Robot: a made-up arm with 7 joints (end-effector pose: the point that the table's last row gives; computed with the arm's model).
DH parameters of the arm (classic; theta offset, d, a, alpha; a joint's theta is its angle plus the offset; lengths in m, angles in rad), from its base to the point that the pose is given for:
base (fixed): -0.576 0 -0.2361 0
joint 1: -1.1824 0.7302 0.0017 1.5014
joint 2: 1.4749 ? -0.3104 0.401
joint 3: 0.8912 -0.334 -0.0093 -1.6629
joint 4: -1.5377 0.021 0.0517 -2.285
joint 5: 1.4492 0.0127 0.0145 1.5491
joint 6: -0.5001 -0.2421 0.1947 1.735
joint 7: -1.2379 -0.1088 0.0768 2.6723
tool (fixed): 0.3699 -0.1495 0 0
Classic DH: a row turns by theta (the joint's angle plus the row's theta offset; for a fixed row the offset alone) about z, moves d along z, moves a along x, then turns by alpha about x.
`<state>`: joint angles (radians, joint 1 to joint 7).
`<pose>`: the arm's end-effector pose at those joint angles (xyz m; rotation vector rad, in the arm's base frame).
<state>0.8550 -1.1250 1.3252 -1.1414 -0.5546 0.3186 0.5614</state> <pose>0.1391 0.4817 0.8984 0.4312 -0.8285 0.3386</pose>
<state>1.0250 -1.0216 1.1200 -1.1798 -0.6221 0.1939 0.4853</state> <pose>0.0983 0.5791 0.8144 0.6816 -0.6715 0.6220</pose>
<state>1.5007 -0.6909 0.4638 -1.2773 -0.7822 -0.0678 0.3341</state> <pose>-0.1864 0.7676 0.5708 1.2695 -0.0100 1.2085</pose>
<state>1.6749 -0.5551 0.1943 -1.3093 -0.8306 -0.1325 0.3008</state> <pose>-0.3204 0.7724 0.4820 1.4025 0.3142 1.3234</pose>
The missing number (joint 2, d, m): 0.0498
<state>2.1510 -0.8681 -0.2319 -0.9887 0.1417 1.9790 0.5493</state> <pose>-0.3070 0.3161 0.8112 0.6261 -0.7605 0.7359</pose>
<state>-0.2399 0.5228 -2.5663 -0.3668 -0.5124 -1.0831 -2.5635</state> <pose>0.1877 0.1013 0.2610 0.1764 -1.8009 -1.3490</pose>
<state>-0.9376 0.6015 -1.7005 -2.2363 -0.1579 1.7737 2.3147</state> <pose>-0.3207 -0.1695 0.3581 -1.4593 1.2590 1.8046</pose>
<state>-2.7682 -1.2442 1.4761 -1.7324 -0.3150 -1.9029 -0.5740</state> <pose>-0.3495 -0.5867 0.8453 -0.3391 -1.2199 -0.3358</pose>
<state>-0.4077 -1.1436 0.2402 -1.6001 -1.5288 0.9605 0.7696</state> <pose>0.2532 0.0434 0.3748 1.3591 -0.2204 -1.6312</pose>
